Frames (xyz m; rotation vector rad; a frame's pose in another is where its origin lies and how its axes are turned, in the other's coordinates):
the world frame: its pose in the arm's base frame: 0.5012 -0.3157 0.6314 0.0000 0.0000 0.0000
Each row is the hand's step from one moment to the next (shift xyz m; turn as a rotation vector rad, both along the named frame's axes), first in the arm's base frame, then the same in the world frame.
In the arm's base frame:
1: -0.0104 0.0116 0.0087 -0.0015 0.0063 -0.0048
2: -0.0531 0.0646 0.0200 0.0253 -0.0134 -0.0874
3: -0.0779 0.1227 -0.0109 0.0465 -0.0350 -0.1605
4: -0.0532 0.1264 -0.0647 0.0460 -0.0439 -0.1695
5: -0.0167 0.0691 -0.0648 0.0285 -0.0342 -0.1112
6: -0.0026 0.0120 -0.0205 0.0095 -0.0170 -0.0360
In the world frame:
1: -0.0104 0.0116 0.0087 -0.0015 0.0063 -0.0048
2: -0.0531 0.0646 0.0200 0.0253 -0.0134 -0.0874
3: -0.0779 0.1227 -0.0109 0.0465 -0.0350 -0.1605
4: -0.0532 0.1264 -0.0647 0.0460 -0.0439 -0.1695
5: -0.0167 0.0691 -0.0648 0.0285 -0.0342 -0.1112
6: -0.0026 0.0120 -0.0205 0.0095 -0.0170 -0.0360

